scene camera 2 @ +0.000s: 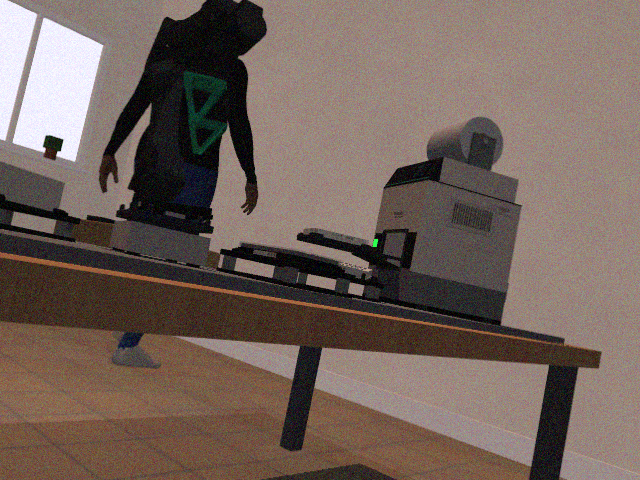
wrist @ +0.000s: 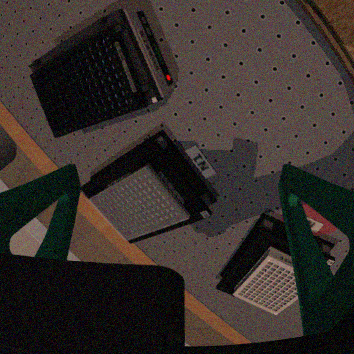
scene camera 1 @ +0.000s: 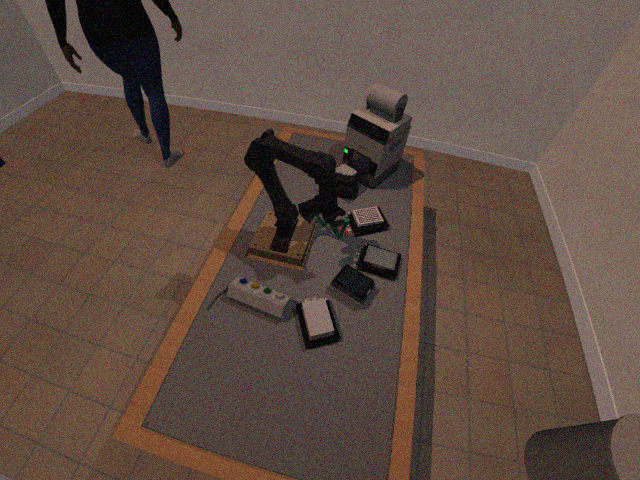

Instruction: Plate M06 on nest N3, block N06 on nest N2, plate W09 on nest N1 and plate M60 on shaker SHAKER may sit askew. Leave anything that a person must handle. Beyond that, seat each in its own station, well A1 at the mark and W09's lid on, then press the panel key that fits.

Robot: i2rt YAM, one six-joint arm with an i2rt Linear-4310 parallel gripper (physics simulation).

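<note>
My gripper (scene camera 1: 332,229) (scene camera 2: 204,121) (wrist: 179,175) is open and empty, high above the nests. Nest N1 (wrist: 186,167) holds a grey plate (wrist: 140,202) (scene camera 1: 381,257), set toward its outer side in the wrist view; a lid cannot be told. The red-labelled nest (wrist: 250,245) holds a white gridded plate (wrist: 270,282) (scene camera 1: 368,216), partly behind a finger. A dark plate (wrist: 92,77) (scene camera 1: 353,280) lies on the shaker (wrist: 146,47) (scene camera 2: 160,240), with its red light lit. A pale block (scene camera 1: 317,316) sits on a nest (scene camera 1: 335,335) near the key panel (scene camera 1: 255,298). Slight tilts are unclear.
A large instrument (scene camera 1: 374,142) (scene camera 2: 444,232) with a green light stands at the back, a pale plate (scene camera 1: 345,169) (scene camera 2: 336,236) on its extended tray. A person (scene camera 1: 139,77) (scene camera 2: 193,103) stands beyond the table's left side. The panel has blue, yellow, green and white keys.
</note>
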